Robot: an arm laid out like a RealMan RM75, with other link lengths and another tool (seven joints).
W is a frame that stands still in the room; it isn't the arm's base.
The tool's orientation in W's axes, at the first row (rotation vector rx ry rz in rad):
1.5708, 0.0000, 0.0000
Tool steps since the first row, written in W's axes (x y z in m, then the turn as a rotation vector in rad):
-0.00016, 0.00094, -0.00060, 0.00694, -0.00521, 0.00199
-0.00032, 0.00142, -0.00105, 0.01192, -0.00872, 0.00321
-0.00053, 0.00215, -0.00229, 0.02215, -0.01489, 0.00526
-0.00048, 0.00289, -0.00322, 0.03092, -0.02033, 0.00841
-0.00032, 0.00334, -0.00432, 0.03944, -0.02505, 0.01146
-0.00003, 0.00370, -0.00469, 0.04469, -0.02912, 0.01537
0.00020, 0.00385, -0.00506, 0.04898, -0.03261, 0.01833
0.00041, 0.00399, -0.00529, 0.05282, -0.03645, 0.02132
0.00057, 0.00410, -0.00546, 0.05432, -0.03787, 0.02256
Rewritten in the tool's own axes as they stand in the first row. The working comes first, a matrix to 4 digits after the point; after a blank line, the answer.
The tool's axes in the first row as the columns of a matrix, in W's axes (used below as rounded here):
1.0000, 0.0000, 0.0000
0.0000, 0.0000, -1.0000
0.0000, 1.0000, 0.0000

-0.00016, -0.00060, -0.00094, 0.00694, 0.00199, 0.00521
-0.00032, -0.00105, -0.00142, 0.01192, 0.00321, 0.00872
-0.00053, -0.00229, -0.00215, 0.02215, 0.00526, 0.01489
-0.00048, -0.00322, -0.00289, 0.03092, 0.00841, 0.02033
-0.00032, -0.00432, -0.00334, 0.03944, 0.01146, 0.02505
-0.00003, -0.00469, -0.00370, 0.04469, 0.01537, 0.02912
0.00020, -0.00506, -0.00385, 0.04898, 0.01833, 0.03261
0.00041, -0.00529, -0.00399, 0.05282, 0.02132, 0.03645
0.00057, -0.00546, -0.00410, 0.05432, 0.02256, 0.03787

